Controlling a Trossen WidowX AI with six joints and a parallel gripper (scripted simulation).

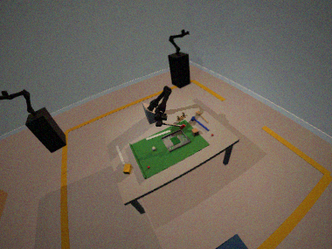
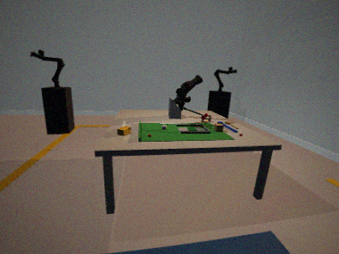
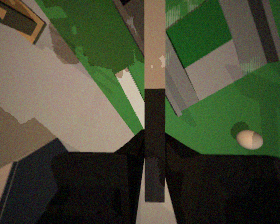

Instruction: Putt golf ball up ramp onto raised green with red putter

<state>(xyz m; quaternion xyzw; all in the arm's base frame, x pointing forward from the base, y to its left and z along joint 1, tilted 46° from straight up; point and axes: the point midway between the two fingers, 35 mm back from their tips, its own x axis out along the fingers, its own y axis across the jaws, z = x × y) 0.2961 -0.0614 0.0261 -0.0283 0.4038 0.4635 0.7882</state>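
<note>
The red putter is 90 mm to the left of my gripper tip and 70 mm ahead of it. The rest, counted from my gripper tip: green mat 170 mm ahead, 140 mm below, 50 mm to the right; white golf ball 200 mm to the right, 130 mm ahead, 120 mm below; brown cube 270 mm to the left, 230 mm ahead, 110 mm below.
</note>
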